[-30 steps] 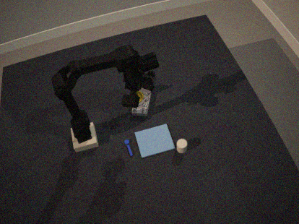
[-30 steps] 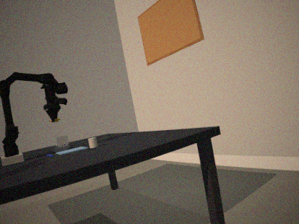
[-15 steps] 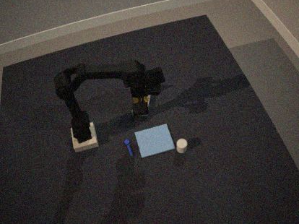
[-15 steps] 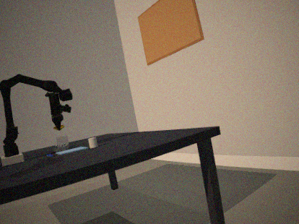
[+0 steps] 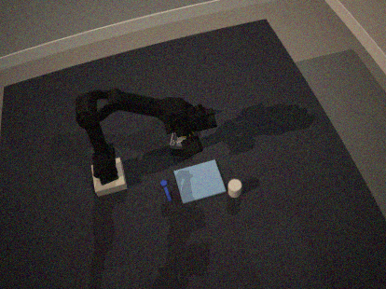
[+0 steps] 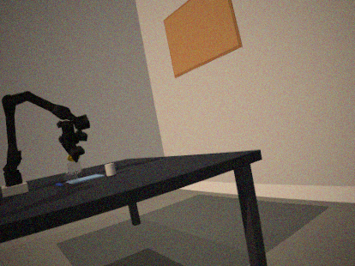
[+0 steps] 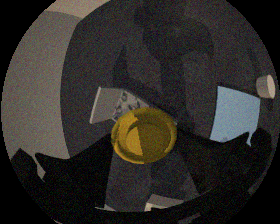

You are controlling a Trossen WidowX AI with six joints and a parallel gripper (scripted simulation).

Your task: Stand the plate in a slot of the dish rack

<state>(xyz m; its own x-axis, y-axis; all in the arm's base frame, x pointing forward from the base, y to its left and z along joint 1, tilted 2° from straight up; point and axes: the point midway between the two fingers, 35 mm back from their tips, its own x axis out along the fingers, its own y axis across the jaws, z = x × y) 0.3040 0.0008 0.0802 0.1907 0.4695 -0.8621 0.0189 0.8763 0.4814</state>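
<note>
Right now the grey wire dish rack is 7 cm below my gripper tip and 5 cm to the left of it. The rest, counted from my gripper tip: white cup (25 cm to the right, 7 cm below, 6 cm ahead); then blue spoon (14 cm to the right, 14 cm behind, 9 cm below); then yellow plate (1 cm above).
</note>
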